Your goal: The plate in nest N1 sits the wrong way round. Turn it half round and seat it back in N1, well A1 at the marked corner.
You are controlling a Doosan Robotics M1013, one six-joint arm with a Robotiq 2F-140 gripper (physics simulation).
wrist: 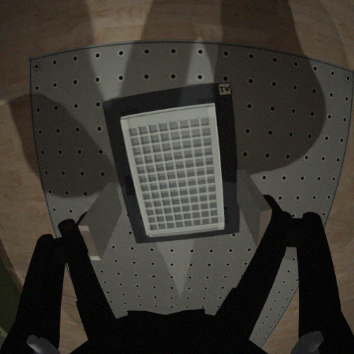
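Observation:
The white plate [175,170] with a grid of square wells lies in the dark nest [114,132] in the middle of the wrist view. The nest carries an A1 label [224,89] at its upper right corner in the view. Which corner of the plate is well A1 cannot be told. My gripper [176,191] is open, with its two grey pads apart at the lower left and lower right of the plate. Nothing is between the pads; they appear above the level of the nest, one on each side of its lower half.
A grey perforated board [75,120] lies under the nest and reaches beyond it on all sides. A wooden table top [100,20] surrounds the board. A green surface [7,300] shows at the lower left edge. Dark shadows fall across the board.

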